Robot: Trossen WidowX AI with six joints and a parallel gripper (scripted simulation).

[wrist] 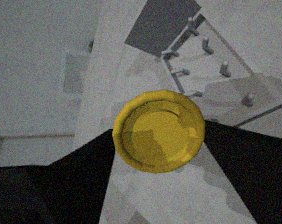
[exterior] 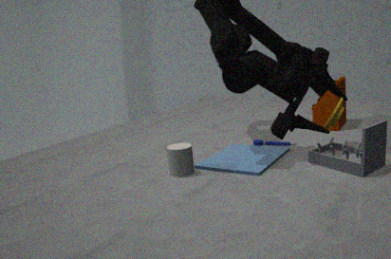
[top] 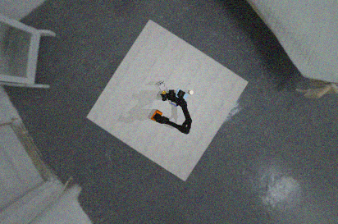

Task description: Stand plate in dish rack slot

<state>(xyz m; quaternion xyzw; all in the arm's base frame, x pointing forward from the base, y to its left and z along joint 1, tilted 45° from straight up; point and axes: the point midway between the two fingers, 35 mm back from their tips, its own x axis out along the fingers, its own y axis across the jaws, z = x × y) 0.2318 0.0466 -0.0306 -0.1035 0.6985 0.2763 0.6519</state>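
Right now my gripper tip is 50 mm short of the grey dish rack, 30 mm to the right of it and 50 mm above it. Also, from my gripper tip: light blue mat (80 mm ahead, 170 mm to the right, 70 mm below); yellow plate (10 mm to the right); blue spoon (30 mm behind, 170 mm to the right, 70 mm below).
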